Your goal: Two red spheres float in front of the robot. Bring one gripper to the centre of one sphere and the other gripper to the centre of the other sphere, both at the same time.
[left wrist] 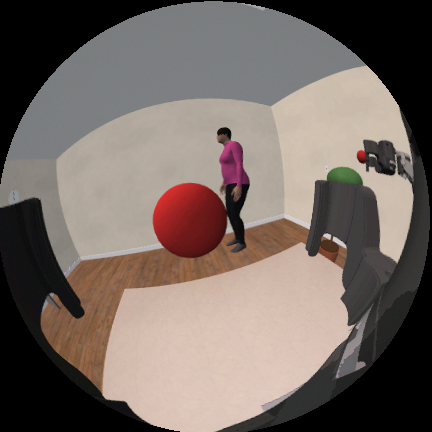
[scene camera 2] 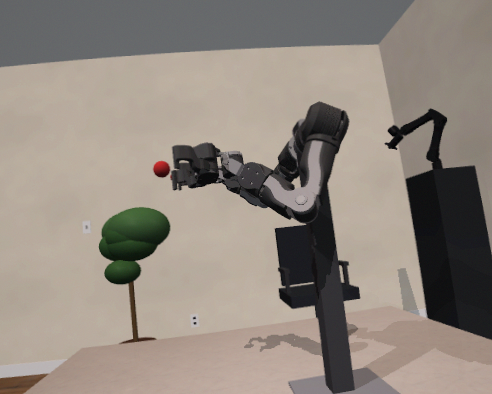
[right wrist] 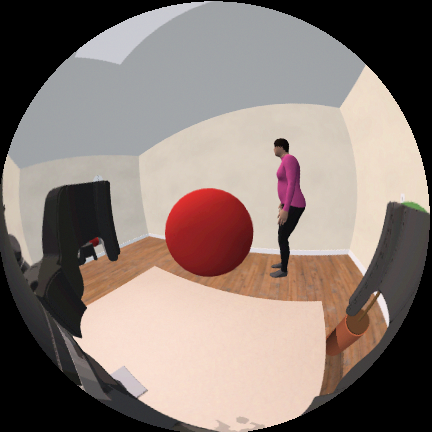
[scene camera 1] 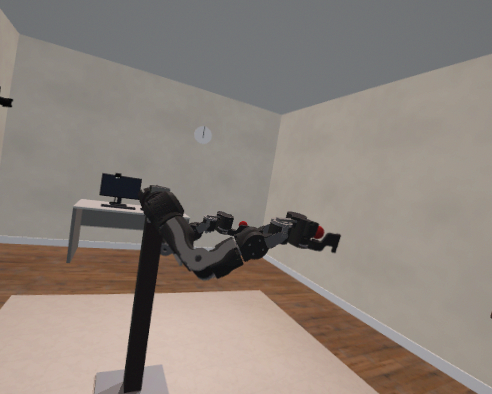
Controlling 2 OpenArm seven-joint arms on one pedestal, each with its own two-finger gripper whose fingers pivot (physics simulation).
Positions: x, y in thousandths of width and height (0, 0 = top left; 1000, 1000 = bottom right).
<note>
In view: the left gripper (scene camera 2: 351, 433), the right gripper (scene camera 1: 643, 593), a red sphere (right wrist: 483, 538), a red sphere (left wrist: 439, 508) and a dark pedestal (scene camera 1: 308, 621).
</note>
